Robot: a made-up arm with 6 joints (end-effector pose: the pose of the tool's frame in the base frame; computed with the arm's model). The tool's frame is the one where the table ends.
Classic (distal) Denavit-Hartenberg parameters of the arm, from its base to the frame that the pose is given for. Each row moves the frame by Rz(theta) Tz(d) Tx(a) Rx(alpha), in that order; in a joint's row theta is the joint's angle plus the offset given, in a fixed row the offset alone. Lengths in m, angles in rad.
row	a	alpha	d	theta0
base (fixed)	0	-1.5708	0.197	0
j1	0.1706	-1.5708	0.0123	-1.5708
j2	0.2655	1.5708	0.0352	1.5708
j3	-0.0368	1.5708	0.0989	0
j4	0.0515	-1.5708	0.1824	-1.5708
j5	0.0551	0	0	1.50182
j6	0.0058	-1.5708	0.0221	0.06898
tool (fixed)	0	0	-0.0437	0
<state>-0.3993 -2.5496 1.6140 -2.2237 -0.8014 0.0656</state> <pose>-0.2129 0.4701 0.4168 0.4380 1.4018 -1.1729</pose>
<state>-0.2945 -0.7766 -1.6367 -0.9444 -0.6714 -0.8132</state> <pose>0.0718 -0.0340 0.4789 0.8475 -0.1600 -0.5331</pose>
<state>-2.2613 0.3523 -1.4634 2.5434 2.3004 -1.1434</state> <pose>-0.2390 -0.1145 0.0773 -1.2013 -0.9897 -0.9623</pose>
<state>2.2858 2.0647 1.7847 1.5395 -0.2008 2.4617</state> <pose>-0.1909 0.0788 0.2911 -0.5563 -1.7282 -0.0207</pose>
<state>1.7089 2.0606 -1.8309 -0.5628 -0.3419 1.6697</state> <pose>-0.0278 0.0861 0.0840 -1.6709 1.7030 -1.8830</pose>
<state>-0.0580 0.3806 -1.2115 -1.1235 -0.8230 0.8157</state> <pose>0.1178 -0.0681 0.3633 1.3442 -0.5153 -1.1893</pose>
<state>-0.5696 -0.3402 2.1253 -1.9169 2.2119 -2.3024</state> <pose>-0.1707 -0.4199 0.5914 0.4920 1.6435 1.1159</pose>
